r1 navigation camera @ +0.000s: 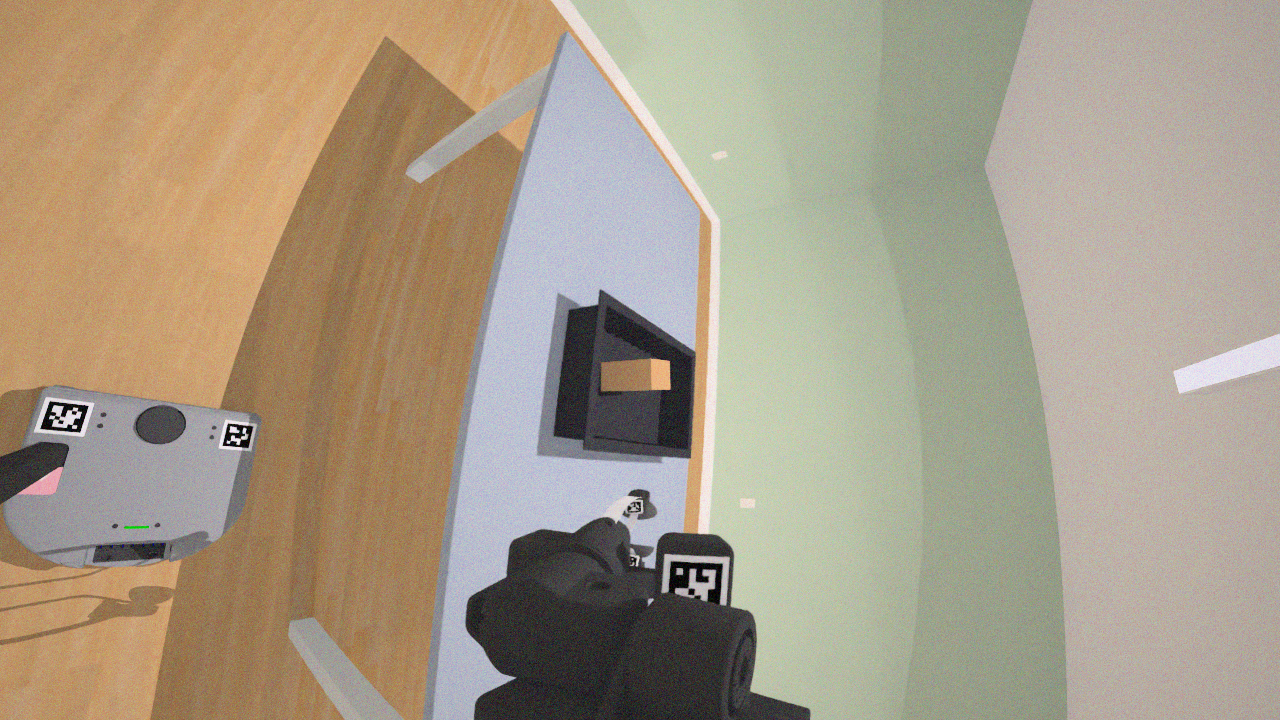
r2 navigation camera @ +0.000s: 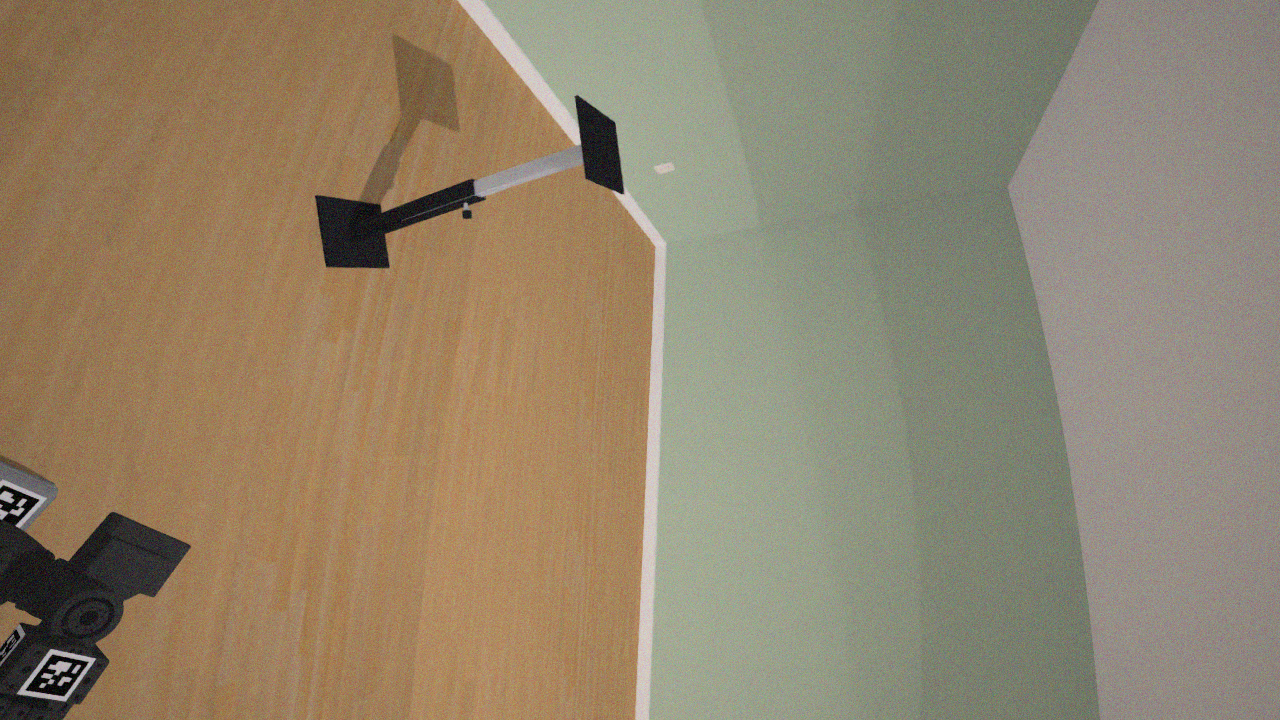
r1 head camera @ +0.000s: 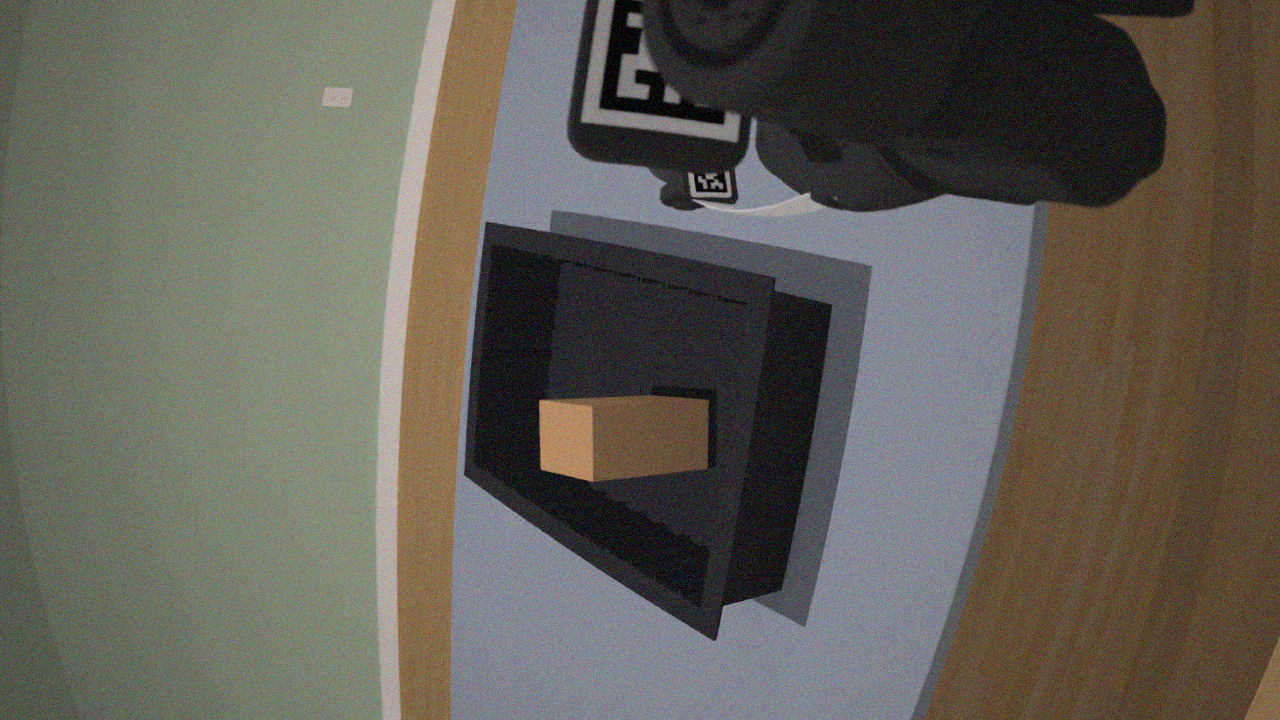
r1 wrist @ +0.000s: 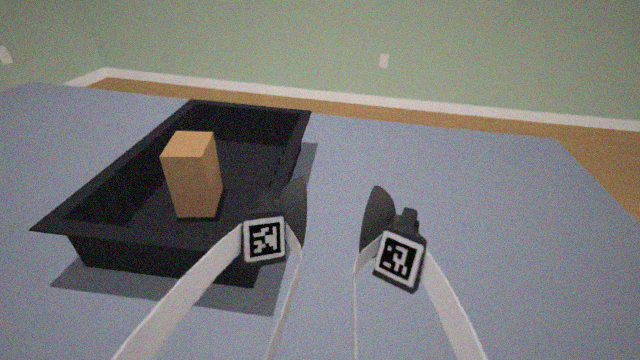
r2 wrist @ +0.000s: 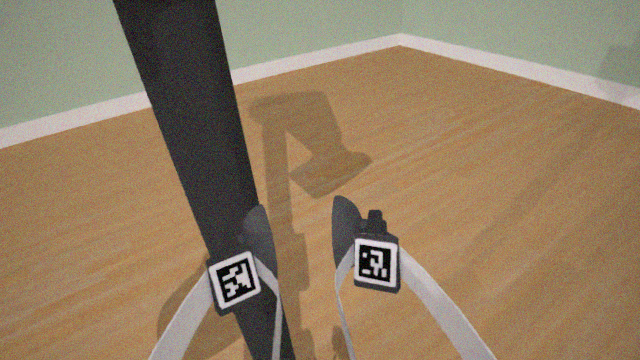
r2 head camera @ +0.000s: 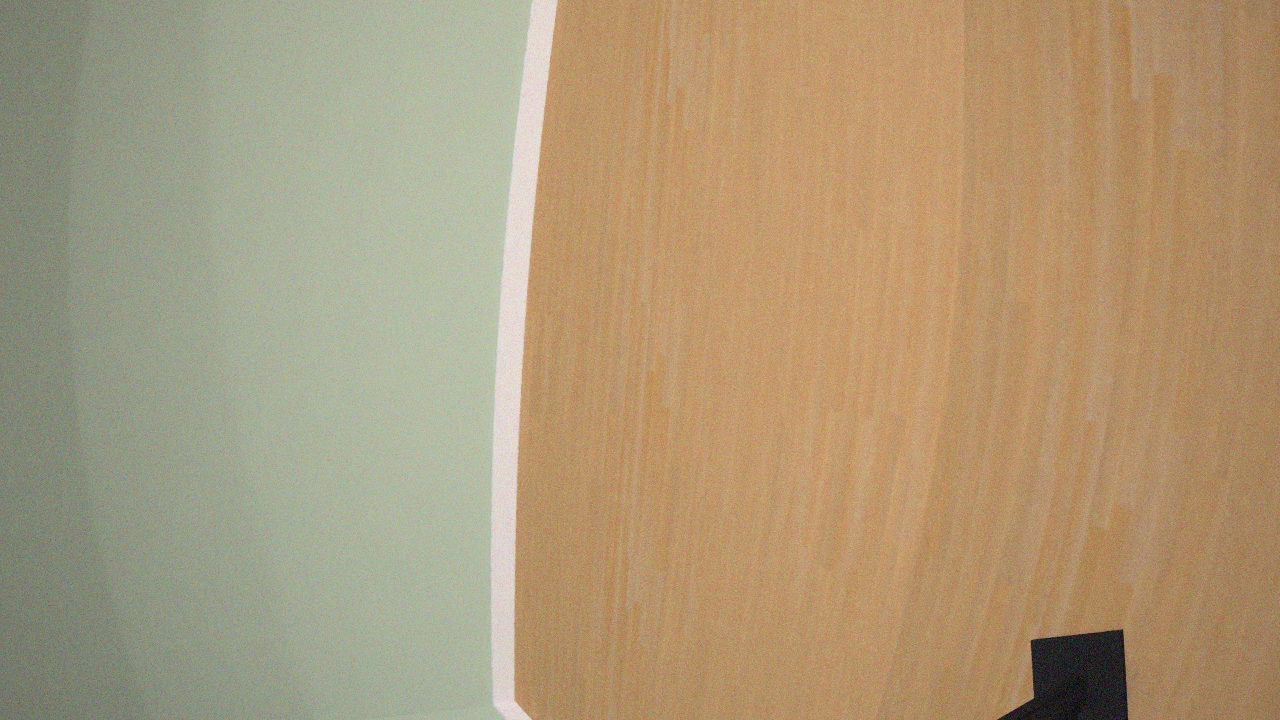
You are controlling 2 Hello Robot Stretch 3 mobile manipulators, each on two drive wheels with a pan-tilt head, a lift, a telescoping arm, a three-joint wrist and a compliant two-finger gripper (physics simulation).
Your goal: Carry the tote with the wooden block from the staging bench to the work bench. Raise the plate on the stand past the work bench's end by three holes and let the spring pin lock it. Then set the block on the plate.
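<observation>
A black tote (r1 head camera: pixel 792 447) (r1 navigation camera: pixel 577 376) (r1 wrist: pixel 165 255) stands on a blue-grey bench top (r1 head camera: pixel 921 402) (r1 navigation camera: pixel 554 205) (r1 wrist: pixel 450 175). The wooden block (r1 head camera: pixel 626 438) (r1 navigation camera: pixel 631 376) (r1 wrist: pixel 192 180) stands upright inside it. The r1 gripper (r1 navigation camera: pixel 637 530) (r1 wrist: pixel 334 212) is open and empty, beside one end of the tote. The stand's black plate (r2 navigation camera: pixel 601 147) tops a silver post (r2 navigation camera: pixel 528 171) in a dark sleeve (r2 navigation camera: pixel 429 205) with a small pin knob (r2 navigation camera: pixel 466 213). Its base (r2 navigation camera: pixel 344 237) (r2 head camera: pixel 1078 658) is on the floor. The r2 gripper (r2 wrist: pixel 303 227) is open and empty over the floor.
The bench's pale legs (r1 navigation camera: pixel 483 125) (r1 navigation camera: pixel 340 671) reach the floor. A grey robot base (r1 navigation camera: pixel 143 483) stands on the floor at left. A green wall (r1 head camera: pixel 205 358) (r2 navigation camera: pixel 787 447) runs behind the bench and stand. A thick dark bar (r2 wrist: pixel 200 125) crosses the r2 wrist view's left side.
</observation>
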